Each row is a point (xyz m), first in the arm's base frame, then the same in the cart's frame.
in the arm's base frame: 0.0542 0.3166 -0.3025
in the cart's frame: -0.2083 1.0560 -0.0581
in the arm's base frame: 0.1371 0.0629 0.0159
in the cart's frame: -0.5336 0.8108 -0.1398
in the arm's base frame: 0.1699 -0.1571 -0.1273
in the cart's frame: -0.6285 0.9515 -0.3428
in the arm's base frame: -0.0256 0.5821 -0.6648
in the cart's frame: 0.1487 1.3315 0.0111
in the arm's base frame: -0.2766 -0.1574 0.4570
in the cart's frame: -1.0718 0.7483 0.2076
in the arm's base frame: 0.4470 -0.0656 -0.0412
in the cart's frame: -0.4961 0.7043 -0.4608
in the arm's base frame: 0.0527 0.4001 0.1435
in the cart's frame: -0.3566 0.6874 0.1610
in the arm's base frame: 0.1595 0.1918 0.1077
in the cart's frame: -0.4667 0.6982 -0.0483
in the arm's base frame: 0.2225 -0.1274 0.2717
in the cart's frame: -0.7774 0.6002 -0.2116
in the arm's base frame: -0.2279 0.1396 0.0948
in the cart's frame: -0.6431 0.9429 0.2006
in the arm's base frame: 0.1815 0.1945 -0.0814
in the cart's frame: -0.3657 0.8341 -0.1354
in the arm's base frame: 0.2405 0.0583 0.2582
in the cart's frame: -0.6162 0.5610 -0.1252
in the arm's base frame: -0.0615 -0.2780 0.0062
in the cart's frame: -0.8732 1.0054 -0.1906
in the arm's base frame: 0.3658 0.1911 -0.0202
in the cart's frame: -0.3308 0.6802 -0.2486
